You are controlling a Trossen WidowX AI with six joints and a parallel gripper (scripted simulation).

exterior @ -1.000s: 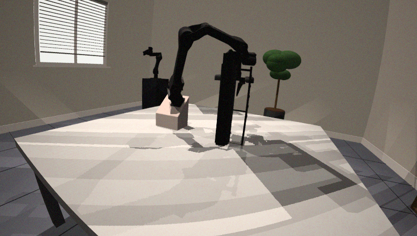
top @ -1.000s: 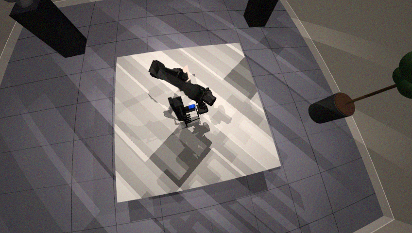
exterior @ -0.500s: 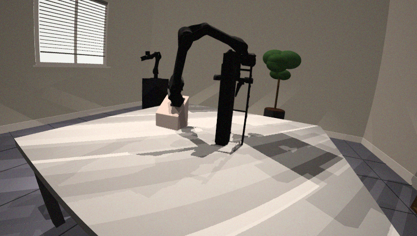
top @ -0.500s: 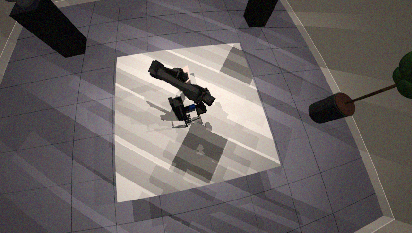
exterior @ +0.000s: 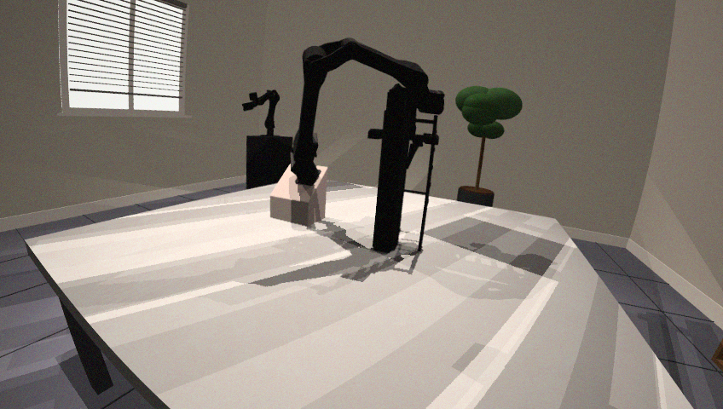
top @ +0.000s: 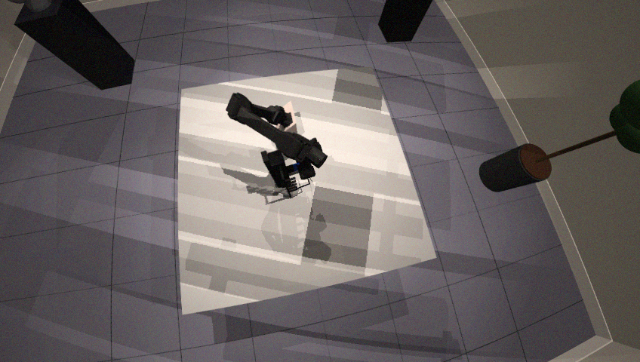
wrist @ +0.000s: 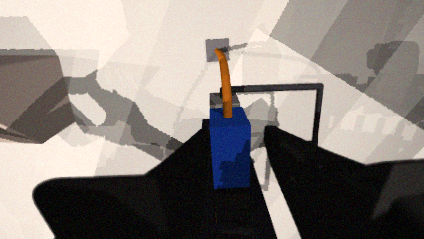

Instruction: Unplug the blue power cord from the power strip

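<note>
Now: gripper tip 40 mm to the left of the blue plug and 10 mm above it.
</note>
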